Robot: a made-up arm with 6 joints. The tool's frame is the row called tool. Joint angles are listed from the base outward.
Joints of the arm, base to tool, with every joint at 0 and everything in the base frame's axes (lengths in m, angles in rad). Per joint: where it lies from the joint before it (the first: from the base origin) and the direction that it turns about. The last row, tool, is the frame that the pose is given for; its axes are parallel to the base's.
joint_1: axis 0 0 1 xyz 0 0 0.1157
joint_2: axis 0 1 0 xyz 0 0.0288 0
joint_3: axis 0 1 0 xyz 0 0 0.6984
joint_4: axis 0 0 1 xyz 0 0 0.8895
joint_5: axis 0 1 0 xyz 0 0 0
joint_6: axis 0 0 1 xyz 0 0 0.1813
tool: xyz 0 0 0
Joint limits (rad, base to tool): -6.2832..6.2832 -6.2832..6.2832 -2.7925..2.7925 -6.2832..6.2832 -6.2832..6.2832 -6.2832..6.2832
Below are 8 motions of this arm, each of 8 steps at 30 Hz.
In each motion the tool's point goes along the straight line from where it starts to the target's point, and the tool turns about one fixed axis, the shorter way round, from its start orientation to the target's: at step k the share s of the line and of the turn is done. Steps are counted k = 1, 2, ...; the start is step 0. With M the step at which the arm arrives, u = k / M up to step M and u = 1 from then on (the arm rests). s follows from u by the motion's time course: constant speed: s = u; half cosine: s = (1 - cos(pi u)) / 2; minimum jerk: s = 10 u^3 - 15 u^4 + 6 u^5.
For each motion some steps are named. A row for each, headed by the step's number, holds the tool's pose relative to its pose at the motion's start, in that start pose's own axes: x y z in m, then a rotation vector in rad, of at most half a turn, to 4 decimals.
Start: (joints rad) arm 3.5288 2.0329 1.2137 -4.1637 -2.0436 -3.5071
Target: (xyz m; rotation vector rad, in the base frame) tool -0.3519 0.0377 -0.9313 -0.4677 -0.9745 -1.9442
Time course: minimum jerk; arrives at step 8
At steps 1, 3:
1: -0.0009 0.0013 0.0022 0.0009 0.0032 -0.0006
3: -0.0150 0.0231 0.0369 0.0146 0.0547 -0.0108

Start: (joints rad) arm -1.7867 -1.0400 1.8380 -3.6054 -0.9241 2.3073
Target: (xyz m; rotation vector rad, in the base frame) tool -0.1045 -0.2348 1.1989 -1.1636 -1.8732 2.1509
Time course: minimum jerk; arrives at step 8
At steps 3, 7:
3: -0.0148 -0.0323 0.0109 0.0185 -0.0039 0.0286
7: -0.0529 -0.1156 0.0389 0.0661 -0.0141 0.1023

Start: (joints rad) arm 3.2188 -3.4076 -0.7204 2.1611 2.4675 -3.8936
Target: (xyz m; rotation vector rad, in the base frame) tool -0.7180 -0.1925 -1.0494 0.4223 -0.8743 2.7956
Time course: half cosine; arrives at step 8
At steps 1, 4, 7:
1: -0.0061 0.0021 -0.0014 -0.0039 0.0111 -0.0041
4: -0.0797 0.0279 -0.0181 -0.0516 0.1459 -0.0544
7: -0.1533 0.0537 -0.0348 -0.0993 0.2807 -0.1047

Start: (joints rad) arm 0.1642 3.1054 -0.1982 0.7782 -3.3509 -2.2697
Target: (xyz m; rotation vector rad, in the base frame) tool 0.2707 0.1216 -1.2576 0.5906 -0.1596 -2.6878
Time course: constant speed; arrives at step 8
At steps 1, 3, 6, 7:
1: -0.0155 -0.0014 -0.0026 -0.0050 0.0065 0.0177
3: -0.0465 -0.0041 -0.0078 -0.0151 0.0195 0.0531
6: -0.0931 -0.0081 -0.0156 -0.0303 0.0391 0.1061
7: -0.1086 -0.0095 -0.0182 -0.0353 0.0456 0.1238

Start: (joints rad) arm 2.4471 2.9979 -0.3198 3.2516 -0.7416 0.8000
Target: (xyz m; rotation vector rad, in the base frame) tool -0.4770 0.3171 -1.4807 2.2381 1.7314 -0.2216
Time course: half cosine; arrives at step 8
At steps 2, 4, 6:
2: 0.0062 -0.0136 -0.0136 0.0123 -0.0166 0.0320
4: 0.0213 -0.0465 -0.0466 0.0418 -0.0566 0.1093
6: 0.0363 -0.0794 -0.0795 0.0714 -0.0967 0.1865

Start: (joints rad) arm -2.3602 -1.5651 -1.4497 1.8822 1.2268 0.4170
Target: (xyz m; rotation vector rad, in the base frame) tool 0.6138 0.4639 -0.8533 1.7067 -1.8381 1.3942
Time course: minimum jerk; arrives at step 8
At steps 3, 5, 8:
3: -0.0085 0.0140 -0.0191 -0.0295 -0.0282 0.0054
5: -0.0225 0.0368 -0.0503 -0.0776 -0.0744 0.0141
8: -0.0310 0.0508 -0.0695 -0.1070 -0.1026 0.0195

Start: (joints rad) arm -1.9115 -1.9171 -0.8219 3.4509 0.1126 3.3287
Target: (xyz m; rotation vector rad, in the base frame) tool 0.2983 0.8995 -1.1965 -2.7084 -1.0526 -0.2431
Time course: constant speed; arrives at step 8
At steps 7, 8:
7: -0.1170 0.0230 0.0429 -0.0164 -0.0067 -0.0021
8: -0.1337 0.0263 0.0490 -0.0187 -0.0076 -0.0024

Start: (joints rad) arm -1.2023 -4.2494 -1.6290 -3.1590 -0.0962 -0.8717
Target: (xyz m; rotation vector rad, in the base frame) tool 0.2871 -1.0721 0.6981 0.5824 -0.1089 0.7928
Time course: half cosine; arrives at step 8
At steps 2, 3, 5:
2: -0.0237 0.0049 -0.0076 0.0025 -0.0152 -0.0313
3: -0.0500 0.0104 -0.0161 0.0053 -0.0320 -0.0659
5: -0.1119 0.0234 -0.0360 0.0119 -0.0716 -0.1477

